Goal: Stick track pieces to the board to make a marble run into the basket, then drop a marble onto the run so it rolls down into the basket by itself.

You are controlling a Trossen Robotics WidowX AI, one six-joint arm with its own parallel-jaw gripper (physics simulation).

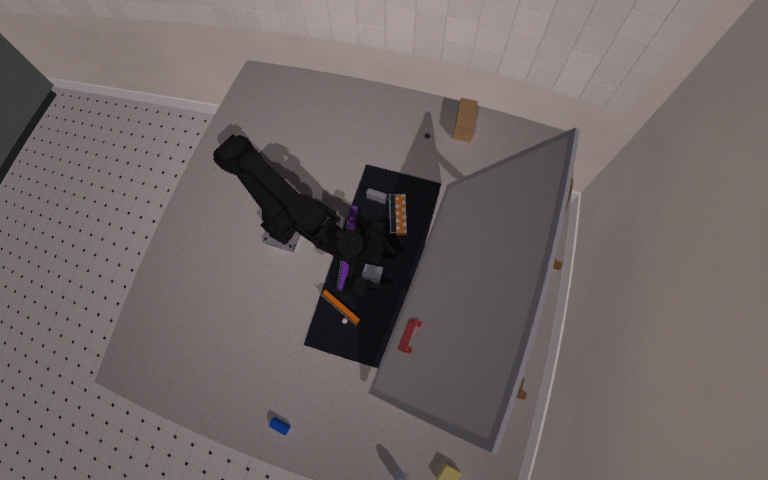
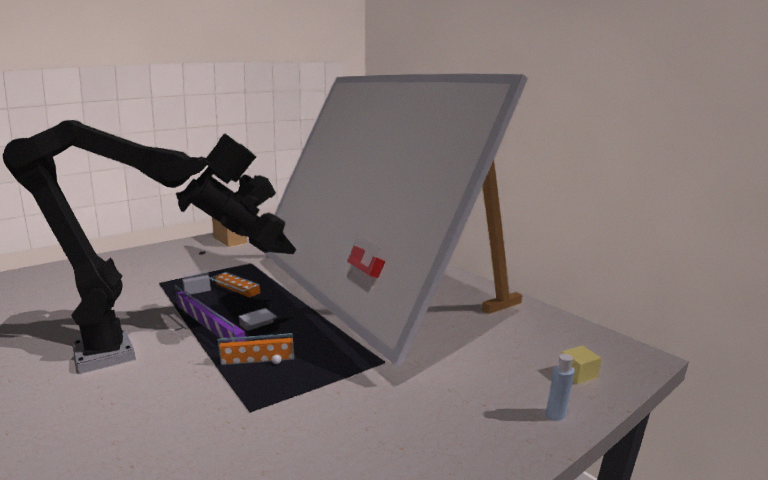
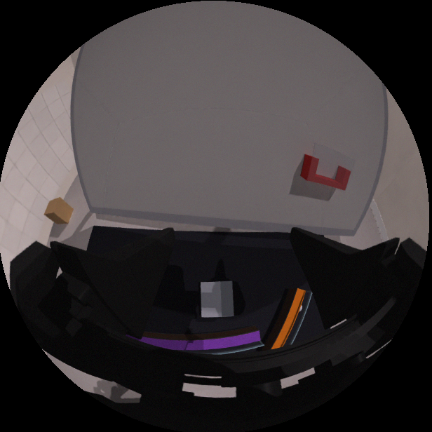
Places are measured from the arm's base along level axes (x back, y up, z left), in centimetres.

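Pixels of known places: gripper, between the fingertips: [image 1: 389,270] [image 2: 283,245]; arm's base, origin of its link: [image 1: 283,231] [image 2: 103,345].
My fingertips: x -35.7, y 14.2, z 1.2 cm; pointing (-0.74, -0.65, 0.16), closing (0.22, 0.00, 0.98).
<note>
For each thing: its top centre in the pictures, then the offset to it from my fingertips. "*": a spot on its surface instead. Level surfaces: height alone.
- red basket, centre of its top: [image 2: 367,241] [image 1: 411,334] dx -12.2, dy +2.7, dz -12.0 cm
- light grey block, centre of its top: [image 2: 257,316] [image 1: 370,273] dx +6.0, dy -13.8, dz +0.0 cm
- long purple striped track piece, a spot on its surface: [image 2: 208,316] * dx +15.5, dy -12.6, dz +0.8 cm
- dotted orange piece, a spot on its surface: [image 2: 256,351] [image 1: 337,310] * dx +9.1, dy -13.6, dz -13.7 cm
- white marble, centre of its top: [image 2: 275,355] [image 1: 344,320] dx +6.1, dy -14.2, dz -15.2 cm
- second grey block, centre of its top: [image 2: 194,270] [image 1: 376,190] dx +16.3, dy -10.8, dz +22.2 cm
- black mat, height of its surface: dy -15.8 cm
- tan block, centre of its top: [image 2: 227,215] [image 1: 467,112] dx +3.2, dy -8.1, dz +60.4 cm
- blue cylinder, centre of its top: [image 1: 278,426] dx +7.3, dy -13.1, dz -50.0 cm
- yellow cube, centre of its top: [image 2: 581,354] [image 1: 449,477] dx -39.0, dy -12.3, dz -39.7 cm
- light blue bottle, centre of its top: [image 2: 566,357] dx -27.7, dy -6.1, dz -46.4 cm
The red basket [image 1: 407,336] [image 2: 365,263] [image 3: 326,181] is on the lower part of the tilted grey board [image 1: 481,254] [image 2: 385,158] [image 3: 215,100]. My gripper [image 1: 388,268] [image 2: 292,250] [image 3: 234,233] is open and empty, above the mat and before the board. A light grey block [image 1: 372,273] [image 2: 257,318] [image 3: 217,299] lies below it. A long purple striped track piece [image 1: 343,274] [image 2: 208,316] [image 3: 220,341] stands nearer the base. A dotted orange piece [image 1: 340,307] [image 2: 256,351] stands beside the white marble [image 1: 344,320] [image 2: 276,359]. Another dotted orange piece [image 1: 400,214] [image 2: 236,283] lies near a second grey block [image 1: 376,195] [image 2: 196,284].
The black mat [image 1: 334,340] [image 2: 260,393] lies before the board. A tan block [image 1: 466,120] [image 2: 228,232] [image 3: 59,210] stands at the back. A blue cylinder [image 1: 279,426], yellow cube [image 1: 449,473] [image 2: 584,364] and light blue bottle [image 2: 559,392] are elsewhere on the table.
</note>
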